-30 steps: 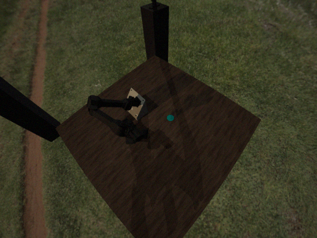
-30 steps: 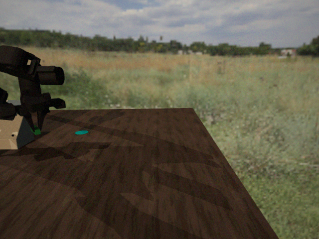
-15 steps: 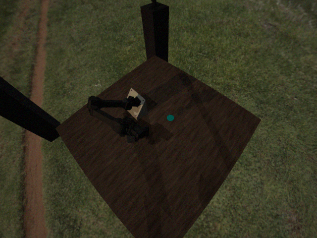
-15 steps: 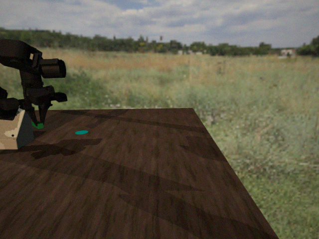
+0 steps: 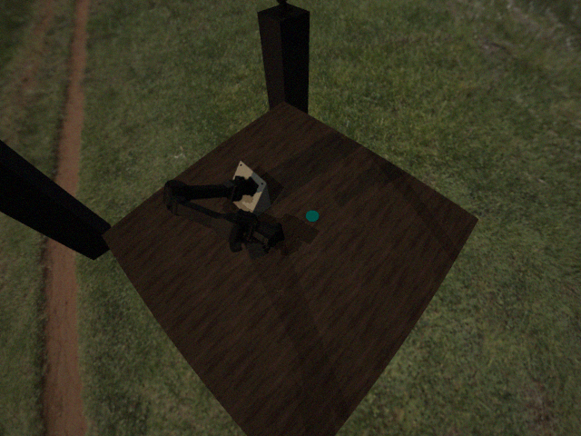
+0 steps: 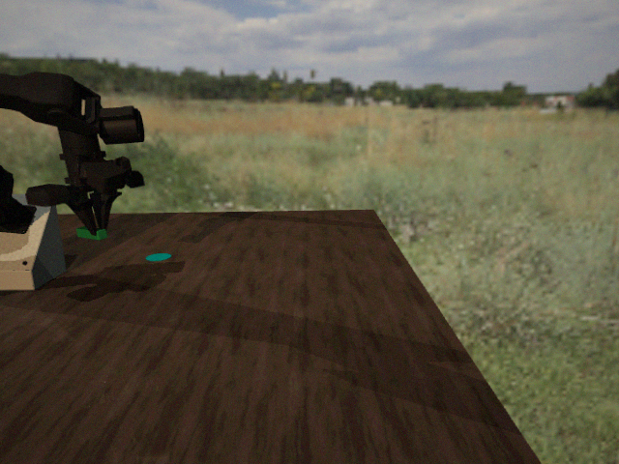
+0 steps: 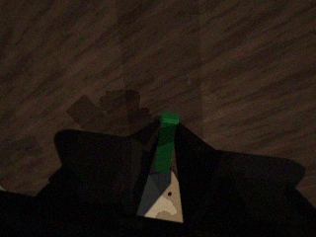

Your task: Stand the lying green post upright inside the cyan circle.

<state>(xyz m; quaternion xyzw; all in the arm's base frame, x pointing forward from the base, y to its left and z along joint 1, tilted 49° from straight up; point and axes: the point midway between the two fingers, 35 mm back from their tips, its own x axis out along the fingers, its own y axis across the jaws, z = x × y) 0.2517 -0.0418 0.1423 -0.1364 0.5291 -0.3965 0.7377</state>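
The green post is 20 mm behind my gripper tip and 10 mm to the left of it.
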